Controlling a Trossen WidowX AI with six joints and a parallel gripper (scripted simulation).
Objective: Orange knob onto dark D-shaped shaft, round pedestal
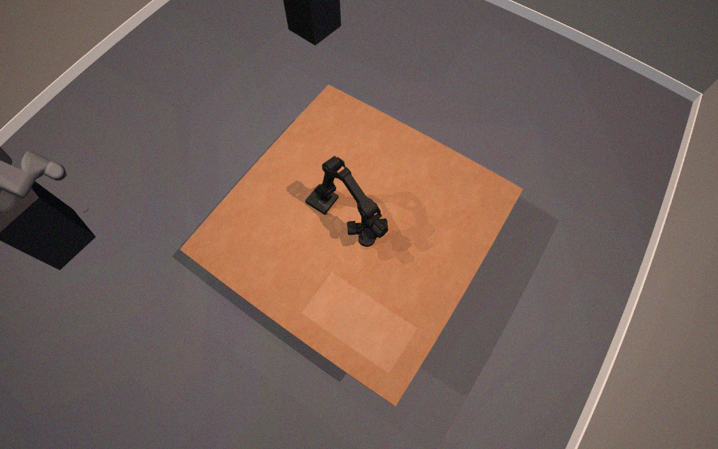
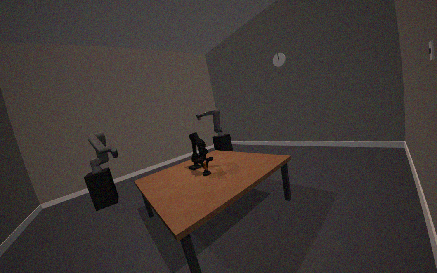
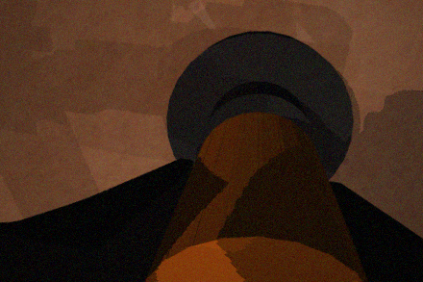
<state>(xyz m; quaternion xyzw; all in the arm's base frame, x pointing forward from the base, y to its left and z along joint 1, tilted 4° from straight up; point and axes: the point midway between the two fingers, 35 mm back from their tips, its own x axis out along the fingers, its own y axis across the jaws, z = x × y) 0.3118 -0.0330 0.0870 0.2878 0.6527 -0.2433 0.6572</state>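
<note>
Right now the pedestal is 4 cm below my gripper tip. Also, from my gripper tip: orange knob 2 cm above.
</note>
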